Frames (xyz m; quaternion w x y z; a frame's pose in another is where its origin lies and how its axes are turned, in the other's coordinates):
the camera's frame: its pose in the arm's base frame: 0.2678 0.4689 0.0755 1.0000 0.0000 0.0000 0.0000
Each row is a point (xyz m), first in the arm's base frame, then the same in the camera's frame.
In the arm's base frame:
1: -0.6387 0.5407 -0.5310
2: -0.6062 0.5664 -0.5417
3: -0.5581 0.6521 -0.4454
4: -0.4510 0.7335 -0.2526
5: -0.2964 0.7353 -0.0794
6: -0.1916 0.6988 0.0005
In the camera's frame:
1: -0.9065 0.0718 -0.6065
2: -0.8740 0.0975 -0.6172
3: -0.8259 0.1832 -0.5209
4: -0.7188 0.2646 -0.3281
5: -0.5642 0.2664 -0.1549
6: -0.4594 0.2299 -0.0750

